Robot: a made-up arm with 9 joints. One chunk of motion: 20 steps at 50 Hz.
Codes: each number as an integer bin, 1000 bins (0 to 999) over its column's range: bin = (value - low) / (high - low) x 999, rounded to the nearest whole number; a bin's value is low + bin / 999 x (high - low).
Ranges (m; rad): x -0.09..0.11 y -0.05..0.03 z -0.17..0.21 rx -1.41..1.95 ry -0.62..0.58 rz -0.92..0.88
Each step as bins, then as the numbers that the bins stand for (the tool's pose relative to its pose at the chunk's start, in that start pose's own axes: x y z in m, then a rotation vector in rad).
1 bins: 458 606 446 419 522 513
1 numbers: 0.0017 -0.0015 -0.0004 -0.0008 0.0070 0.0043
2 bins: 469 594 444 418 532 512
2 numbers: 0.0039 -0.0024 -0.0011 -0.0041 0.0190 0.0025
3 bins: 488 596 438 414 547 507
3 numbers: 0.0077 -0.0023 -0.0034 -0.0176 0.0371 -0.0065
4 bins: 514 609 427 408 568 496
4 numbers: 0.0129 -0.0012 -0.0076 -0.0377 0.0623 -0.0263
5 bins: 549 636 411 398 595 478
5 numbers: 0.0199 0.0009 -0.0137 -0.0714 0.0947 -0.0587
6 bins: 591 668 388 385 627 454
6 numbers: 0.0283 0.0035 -0.0224 -0.1151 0.1332 -0.1020
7 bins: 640 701 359 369 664 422
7 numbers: 0.0381 0.0061 -0.0334 -0.1689 0.1776 -0.1596
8 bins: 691 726 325 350 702 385
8 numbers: 0.0483 0.0081 -0.0464 -0.2328 0.2232 -0.2263
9 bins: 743 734 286 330 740 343
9 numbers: 0.0587 0.0088 -0.0612 -0.3001 0.2689 -0.3020
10 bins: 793 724 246 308 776 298
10 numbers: 0.0688 0.0080 -0.0764 -0.3741 0.3121 -0.3831
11 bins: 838 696 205 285 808 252
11 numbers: 0.0778 0.0057 -0.0920 -0.4514 0.3506 -0.4659
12 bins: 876 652 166 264 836 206
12 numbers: 0.0854 0.0022 -0.1069 -0.5221 0.3842 -0.5488
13 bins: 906 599 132 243 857 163
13 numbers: 0.0914 -0.0020 -0.1198 -0.5927 0.4094 -0.6263
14 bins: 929 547 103 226 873 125
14 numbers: 0.0960 -0.0062 -0.1308 -0.6499 0.4286 -0.6948
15 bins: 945 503 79 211 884 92
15 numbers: 0.0992 -0.0097 -0.1399 -0.7003 0.4419 -0.7542
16 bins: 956 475 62 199 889 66
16 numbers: 0.1014 -0.0120 -0.1464 -0.7407 0.4479 -0.8011
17 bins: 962 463 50 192 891 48
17 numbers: 0.1026 -0.0129 -0.1510 -0.7642 0.4503 -0.8335
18 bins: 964 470 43 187 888 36
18 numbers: 0.1030 -0.0124 -0.1536 -0.7811 0.4467 -0.8551
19 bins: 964 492 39 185 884 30
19 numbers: 0.1030 -0.0106 -0.1552 -0.7878 0.4419 -0.8659
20 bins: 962 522 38 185 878 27
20 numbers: 0.1026 -0.0082 -0.1555 -0.7878 0.4347 -0.8714
